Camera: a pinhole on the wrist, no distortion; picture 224 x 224 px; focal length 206.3 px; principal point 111.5 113.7 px. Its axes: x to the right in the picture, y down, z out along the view. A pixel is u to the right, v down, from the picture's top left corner.
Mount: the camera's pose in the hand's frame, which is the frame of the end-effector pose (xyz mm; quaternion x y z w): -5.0 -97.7 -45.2 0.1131 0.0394 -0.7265 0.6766
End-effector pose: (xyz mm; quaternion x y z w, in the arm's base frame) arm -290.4 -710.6 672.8 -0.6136 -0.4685 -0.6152 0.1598
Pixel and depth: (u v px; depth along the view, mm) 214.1 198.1 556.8
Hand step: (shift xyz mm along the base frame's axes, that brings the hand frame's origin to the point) -139.5 663.8 -149.8
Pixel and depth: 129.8 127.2 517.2
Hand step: 82.9 465.5 -211.6
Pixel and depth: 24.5 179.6 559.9
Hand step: 319.0 485.1 3.5
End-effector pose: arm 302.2 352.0 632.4 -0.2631 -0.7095 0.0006 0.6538
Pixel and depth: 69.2 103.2 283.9
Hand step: -261.2 -20.5 -44.8
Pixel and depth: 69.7 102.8 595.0
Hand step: -553.6 66.6 -133.5
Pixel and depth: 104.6 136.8 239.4
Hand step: -230.9 -58.6 17.1
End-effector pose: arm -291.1 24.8 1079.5 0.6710 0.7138 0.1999 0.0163
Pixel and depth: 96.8 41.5 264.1
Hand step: -48.6 -68.5 -259.7
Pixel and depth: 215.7 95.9 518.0
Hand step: -307.9 -22.3 -535.4
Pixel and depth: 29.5 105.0 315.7
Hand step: 49.6 30.7 -288.1
